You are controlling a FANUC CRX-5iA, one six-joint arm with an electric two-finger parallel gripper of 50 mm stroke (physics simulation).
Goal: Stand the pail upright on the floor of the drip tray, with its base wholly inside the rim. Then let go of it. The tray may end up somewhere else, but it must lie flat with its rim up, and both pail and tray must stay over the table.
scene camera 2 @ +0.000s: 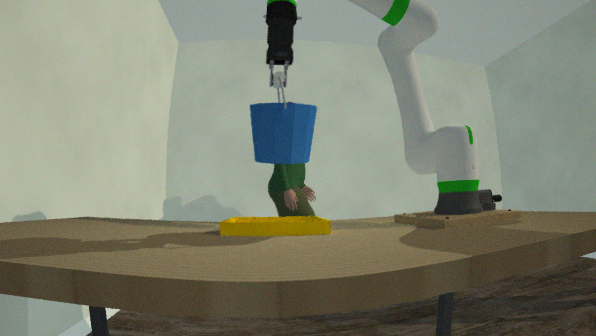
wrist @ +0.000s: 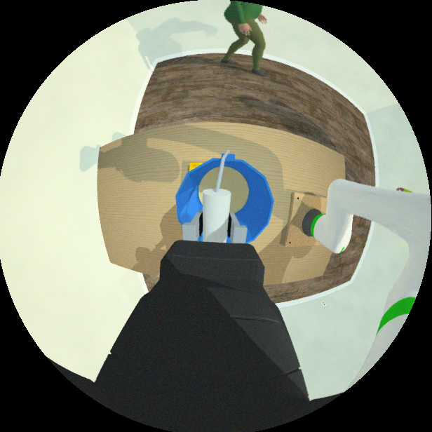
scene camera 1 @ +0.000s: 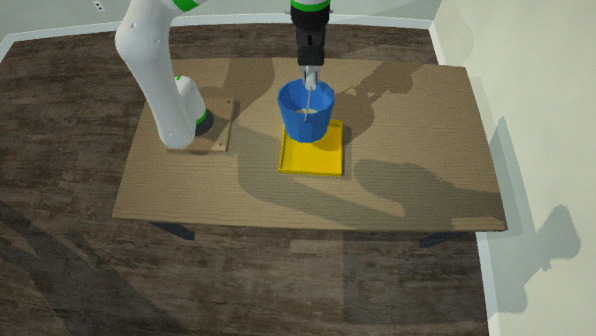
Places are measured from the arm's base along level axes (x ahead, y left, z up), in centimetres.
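Pixels of known places: gripper, fingertip midpoint: (scene camera 2: 278,85) (scene camera 1: 310,82); arm's base, origin of the base link: (scene camera 2: 458,212) (scene camera 1: 197,122).
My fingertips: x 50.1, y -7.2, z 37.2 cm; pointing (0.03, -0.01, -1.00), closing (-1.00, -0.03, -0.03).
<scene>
For each thing: its top centre in the pictures, then the offset to it from my fingertips.
- blue pail, middle of its top: (scene camera 2: 282,75) (scene camera 1: 306,75) dx -1.3, dy -1.0, dz +3.8 cm
- yellow tray, middle of its top: (scene camera 2: 274,219) (scene camera 1: 311,144) dx +1.3, dy -1.6, dz -36.4 cm
The blue pail (scene camera 1: 305,131) (scene camera 2: 283,134) (wrist: 260,195) hangs upright by its handle. In the scene camera 2 view there is a wide gap between its base and the tray. My gripper (scene camera 1: 310,82) (scene camera 2: 278,81) (wrist: 215,218) is shut on the white grip of the pail's handle, above the pail's opening. The yellow tray (scene camera 1: 312,161) (scene camera 2: 275,227) (wrist: 195,166) lies flat on the table, rim up. In the scene camera 1 view the pail covers its back part. In the wrist view the pail hides most of it, and one corner shows past the pail's upper left.
The wooden table (scene camera 1: 425,135) (scene camera 2: 280,300) (wrist: 135,200) reaches out on all sides of the tray. The arm's base (scene camera 1: 204,122) (scene camera 2: 457,201) (wrist: 311,222) stands on a wooden board (scene camera 1: 220,137) (scene camera 2: 425,219) (wrist: 297,215) to one side. A person (scene camera 2: 295,187) (wrist: 246,35) stands beyond the table.
</scene>
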